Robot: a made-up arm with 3 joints. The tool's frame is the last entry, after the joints.
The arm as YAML. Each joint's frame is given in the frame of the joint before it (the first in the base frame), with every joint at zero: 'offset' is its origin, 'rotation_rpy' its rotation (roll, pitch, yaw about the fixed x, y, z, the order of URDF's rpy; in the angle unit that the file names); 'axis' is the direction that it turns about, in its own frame. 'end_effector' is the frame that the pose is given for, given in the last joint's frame.
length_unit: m
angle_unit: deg
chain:
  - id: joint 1
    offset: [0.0, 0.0, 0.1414]
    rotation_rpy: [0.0, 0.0, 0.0]
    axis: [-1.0, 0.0, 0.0]
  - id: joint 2
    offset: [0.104, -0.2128, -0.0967]
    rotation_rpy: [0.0, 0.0, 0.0]
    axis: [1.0, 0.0, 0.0]
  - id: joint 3
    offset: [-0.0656, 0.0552, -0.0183]
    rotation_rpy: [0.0, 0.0, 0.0]
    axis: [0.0, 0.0, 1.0]
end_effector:
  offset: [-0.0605, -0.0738, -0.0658]
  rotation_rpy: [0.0, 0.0, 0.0]
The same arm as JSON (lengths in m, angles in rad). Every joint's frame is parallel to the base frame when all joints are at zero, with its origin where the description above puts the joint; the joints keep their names.
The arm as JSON. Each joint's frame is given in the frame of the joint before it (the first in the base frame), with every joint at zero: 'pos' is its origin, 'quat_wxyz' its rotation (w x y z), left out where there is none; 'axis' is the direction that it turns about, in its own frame. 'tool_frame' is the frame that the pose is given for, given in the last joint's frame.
{
  "length_unit": "m",
  "angle_unit": "rad",
  "joints": [
    {
      "joint": "joint 1",
      "pos": [
        0.0,
        0.0,
        0.1414
      ],
      "axis": "-x"
    },
    {
      "joint": "joint 2",
      "pos": [
        0.104,
        -0.2128,
        -0.0967
      ],
      "axis": "+x"
    },
    {
      "joint": "joint 3",
      "pos": [
        -0.0656,
        0.0552,
        -0.0183
      ],
      "axis": "+z"
    }
  ],
  "tool_frame": {
    "pos": [
      -0.0605,
      -0.0738,
      -0.0658
    ]
  }
}

